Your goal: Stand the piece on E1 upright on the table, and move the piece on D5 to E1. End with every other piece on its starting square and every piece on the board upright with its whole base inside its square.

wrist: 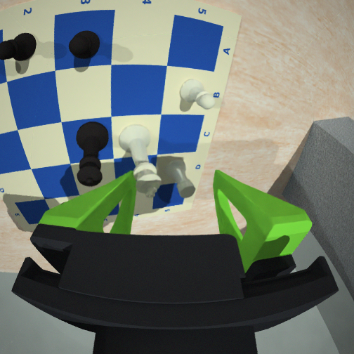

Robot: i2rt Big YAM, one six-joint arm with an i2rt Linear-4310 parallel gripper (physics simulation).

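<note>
The white pawn (186, 188) of D5 stands upright in the gripper's shadow on its cream square, beside the label D. My gripper (174, 177) is half open and empty; its green fingertips appear on either side of this pawn, with the fingers above the board. Square E1 (31, 213) is the blue corner square at the lower left, and its visible part bears no piece. The left finger covers part of row E. The black piece that belongs to the E1 part of the task does not show in the wrist view.
A tall white piece (134, 137) stands on C4, its head close to the left fingertip. A tall black piece (92, 136) stands on C3. A white pawn (192, 91) stands on B5, black pieces on A3 (84, 44) and A2 (25, 46). A grey block (327, 170) is at right.
</note>
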